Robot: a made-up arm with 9 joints. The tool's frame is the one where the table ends. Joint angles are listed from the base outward.
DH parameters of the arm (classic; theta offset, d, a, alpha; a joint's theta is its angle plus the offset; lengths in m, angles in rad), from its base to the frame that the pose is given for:
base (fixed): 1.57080 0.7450 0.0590 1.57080
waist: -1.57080 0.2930 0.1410 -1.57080
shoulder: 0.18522 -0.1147 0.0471 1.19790
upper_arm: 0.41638 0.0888 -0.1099 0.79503
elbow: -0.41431 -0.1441 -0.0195 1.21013
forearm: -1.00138 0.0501 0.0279 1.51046
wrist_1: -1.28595 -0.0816 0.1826 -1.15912
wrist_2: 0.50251 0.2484 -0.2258 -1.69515
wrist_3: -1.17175 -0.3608 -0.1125 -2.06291
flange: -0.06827 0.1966 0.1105 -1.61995
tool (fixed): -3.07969 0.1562 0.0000 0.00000
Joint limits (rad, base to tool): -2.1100..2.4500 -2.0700..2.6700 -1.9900..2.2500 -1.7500..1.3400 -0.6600..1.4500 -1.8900..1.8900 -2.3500..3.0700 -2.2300..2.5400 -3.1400..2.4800
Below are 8 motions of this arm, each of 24 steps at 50 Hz.
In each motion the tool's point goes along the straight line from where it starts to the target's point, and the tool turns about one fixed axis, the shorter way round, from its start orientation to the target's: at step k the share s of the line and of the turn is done. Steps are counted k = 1, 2, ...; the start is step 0. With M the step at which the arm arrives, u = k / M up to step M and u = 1 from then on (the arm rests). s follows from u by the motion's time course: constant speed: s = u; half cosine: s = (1 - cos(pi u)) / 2; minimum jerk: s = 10 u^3 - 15 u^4 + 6 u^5.
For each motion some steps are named. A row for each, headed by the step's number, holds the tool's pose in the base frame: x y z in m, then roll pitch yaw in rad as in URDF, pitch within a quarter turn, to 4 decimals.
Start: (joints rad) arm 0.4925 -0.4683 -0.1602 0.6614 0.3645 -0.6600 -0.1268 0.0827 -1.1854
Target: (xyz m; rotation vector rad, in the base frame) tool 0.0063 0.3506 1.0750 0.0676 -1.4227 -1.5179
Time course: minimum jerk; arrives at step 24
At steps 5, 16, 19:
5: -0.1420 0.0681 0.9483 1.3953 -0.0917 -2.3550
16: -0.0270 0.2872 1.0466 1.2527 -0.4853 -2.2479
19: -0.0039 0.3311 1.0663 1.2146 -0.5620 -2.2159

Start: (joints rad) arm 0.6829 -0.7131 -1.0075 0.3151 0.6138 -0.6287 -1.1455 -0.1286 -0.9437
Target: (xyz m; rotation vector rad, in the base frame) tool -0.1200 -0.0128 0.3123 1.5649 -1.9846 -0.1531
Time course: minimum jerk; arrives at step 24
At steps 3, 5, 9, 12, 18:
3: -0.0709 0.2535 0.3323 2.6510 0.0682 -2.1660
5: -0.0733 0.2404 0.3313 2.6557 0.0459 -2.1435
9: -0.0838 0.1834 0.3270 2.6702 -0.0521 -2.0469
12: -0.0950 0.1225 0.3225 2.6753 -0.1577 -1.9444
18: -0.1148 0.0152 0.3144 2.6567 -0.3431 -1.7575

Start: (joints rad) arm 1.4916 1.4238 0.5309 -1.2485 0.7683 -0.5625 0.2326 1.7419 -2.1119
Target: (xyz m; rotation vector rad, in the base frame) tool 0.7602 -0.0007 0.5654 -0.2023 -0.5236 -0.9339
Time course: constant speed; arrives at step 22
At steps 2, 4, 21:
2: 0.8056 0.0778 0.6813 0.8881 -1.0786 -1.6660
4: 0.8010 0.0700 0.6697 0.7478 -1.0459 -1.5378
21: 0.7625 0.0032 0.5712 0.0876 -0.5700 -0.9903

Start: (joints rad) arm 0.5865 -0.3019 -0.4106 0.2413 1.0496 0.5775 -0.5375 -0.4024 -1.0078
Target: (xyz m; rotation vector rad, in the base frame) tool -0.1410 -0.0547 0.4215 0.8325 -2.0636 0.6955
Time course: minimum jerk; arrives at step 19
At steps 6, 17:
6: -0.1847 0.0700 0.3916 -2.6444 -0.8448 -2.9973
17: -0.1415 -0.0532 0.4211 -2.8043 -0.9624 -2.5569

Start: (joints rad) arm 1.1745 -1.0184 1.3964 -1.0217 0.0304 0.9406 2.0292 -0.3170 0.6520
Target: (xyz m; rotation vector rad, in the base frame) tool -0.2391 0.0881 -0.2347 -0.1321 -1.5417 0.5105
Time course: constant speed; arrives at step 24
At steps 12, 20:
12: -0.0856 0.3393 -0.1980 -1.9042 -1.2893 1.5842
20: -0.1879 0.1718 -0.2225 -1.5938 -1.2024 1.6488

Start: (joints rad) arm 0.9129 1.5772 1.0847 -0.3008 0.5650 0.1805 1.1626 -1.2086 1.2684
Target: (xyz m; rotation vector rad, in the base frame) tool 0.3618 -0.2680 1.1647 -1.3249 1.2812 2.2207
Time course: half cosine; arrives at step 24
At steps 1, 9, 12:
1: 0.6873 0.0008 1.1715 1.1702 0.3516 -3.1135
9: 0.5878 -0.0814 1.1694 1.1619 0.5323 -3.0302
12: 0.5252 -0.1330 1.1681 1.1658 0.6460 -2.9735

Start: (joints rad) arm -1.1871 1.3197 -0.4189 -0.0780 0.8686 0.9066 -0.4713 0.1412 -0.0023
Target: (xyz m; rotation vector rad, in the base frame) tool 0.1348 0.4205 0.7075 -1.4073 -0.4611 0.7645
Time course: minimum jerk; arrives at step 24
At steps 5, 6, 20, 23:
5: 0.4268 0.4875 0.9439 -0.8445 1.1129 0.0950
6: 0.4146 0.4848 0.9340 -0.8590 1.0674 0.1239
20: 0.1459 0.4230 0.7165 -1.4028 0.1779 0.7718
23: 0.1350 0.4205 0.7077 -1.4334 0.1501 0.8041

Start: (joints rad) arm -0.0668 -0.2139 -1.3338 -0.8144 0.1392 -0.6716 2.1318 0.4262 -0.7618
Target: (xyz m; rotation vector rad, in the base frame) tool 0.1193 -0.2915 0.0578 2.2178 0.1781 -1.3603
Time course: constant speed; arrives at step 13
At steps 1, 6, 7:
1: 0.2110 -0.4659 0.1861 1.9054 0.7385 -0.6884
6: 0.1728 -0.3932 0.1326 2.0463 0.8739 -0.5732
7: 0.1651 -0.3787 0.1219 2.0801 0.8994 -0.5443

